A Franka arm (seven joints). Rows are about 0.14 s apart.
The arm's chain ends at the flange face. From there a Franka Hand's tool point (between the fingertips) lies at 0.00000 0.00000 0.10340 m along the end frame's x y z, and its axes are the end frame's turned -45 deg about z.
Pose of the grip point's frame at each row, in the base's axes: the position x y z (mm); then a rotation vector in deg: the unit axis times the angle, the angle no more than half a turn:
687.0, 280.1, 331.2, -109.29, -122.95, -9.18
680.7, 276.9, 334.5, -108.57, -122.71, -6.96
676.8, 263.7, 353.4, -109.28, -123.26, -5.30
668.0, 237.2, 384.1, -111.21, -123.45, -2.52
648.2, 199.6, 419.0, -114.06, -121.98, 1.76
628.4, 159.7, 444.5, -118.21, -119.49, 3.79
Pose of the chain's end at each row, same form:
699.8, 253.6, 430.3, -147.10, -71.32, -0.04
696.3, 251.6, 433.5, -146.81, -71.60, 2.39
692.7, 240.9, 453.0, -147.95, -71.97, 3.51
684.3, 218.4, 484.5, -150.28, -71.63, 5.39
666.6, 185.3, 519.7, -153.17, -69.55, 8.97
646.8, 148.0, 545.6, -156.44, -65.79, 10.29

